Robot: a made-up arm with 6 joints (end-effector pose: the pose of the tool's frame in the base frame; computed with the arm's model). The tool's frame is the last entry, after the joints. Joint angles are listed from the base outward.
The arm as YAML. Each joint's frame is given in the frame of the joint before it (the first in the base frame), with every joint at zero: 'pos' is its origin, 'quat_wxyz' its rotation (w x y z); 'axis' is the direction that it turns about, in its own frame. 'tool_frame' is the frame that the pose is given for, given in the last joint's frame.
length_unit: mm
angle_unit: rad
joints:
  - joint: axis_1
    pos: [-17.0, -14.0, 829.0]
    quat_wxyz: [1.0, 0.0, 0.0, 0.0]
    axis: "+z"
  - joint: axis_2
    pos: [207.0, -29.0, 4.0]
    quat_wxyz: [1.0, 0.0, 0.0, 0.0]
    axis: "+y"
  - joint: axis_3
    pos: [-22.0, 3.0, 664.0]
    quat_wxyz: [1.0, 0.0, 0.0, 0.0]
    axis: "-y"
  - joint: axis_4
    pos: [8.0, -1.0, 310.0]
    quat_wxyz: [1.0, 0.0, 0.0, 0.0]
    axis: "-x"
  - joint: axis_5
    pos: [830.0, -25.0, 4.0]
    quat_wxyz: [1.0, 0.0, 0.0, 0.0]
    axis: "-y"
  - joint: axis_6
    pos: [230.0, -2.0, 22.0]
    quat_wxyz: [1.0, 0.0, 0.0, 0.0]
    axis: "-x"
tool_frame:
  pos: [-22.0, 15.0, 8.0]
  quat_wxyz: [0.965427, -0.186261, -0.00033, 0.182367]
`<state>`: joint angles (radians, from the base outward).
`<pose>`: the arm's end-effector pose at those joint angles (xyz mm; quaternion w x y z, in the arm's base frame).
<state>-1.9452 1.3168 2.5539 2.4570 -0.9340 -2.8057</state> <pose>-368.3 -664.7 2093.6 0.1759 -0.6854 -0.4701 -0.5276</pose>
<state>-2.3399 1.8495 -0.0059 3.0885 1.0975 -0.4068</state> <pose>-503.7 -517.2 -223.4 0.8488 0.0142 0.0642 0.5247</pose>
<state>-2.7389 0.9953 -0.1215 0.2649 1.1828 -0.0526</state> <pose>-1486.3 -656.7 640.1 0.4726 -0.0888 0.2034 -0.8529</pose>
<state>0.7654 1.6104 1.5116 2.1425 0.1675 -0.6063</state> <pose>1343.3 1357.8 1010.5 0.4113 -0.7818 -0.1833 0.4314</pose>
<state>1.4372 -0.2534 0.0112 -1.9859 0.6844 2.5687</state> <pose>246.3 880.4 1943.6 0.7384 -0.4116 -0.1079 0.5232</pose>
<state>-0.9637 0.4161 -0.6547 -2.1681 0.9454 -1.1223</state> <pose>443.2 -979.8 719.6 0.0248 0.3041 -0.5624 -0.7685</pose>
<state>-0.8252 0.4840 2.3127 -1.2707 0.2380 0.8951</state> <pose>-138.9 -22.4 2351.8 0.5190 -0.3882 -0.7363 -0.1942</pose>
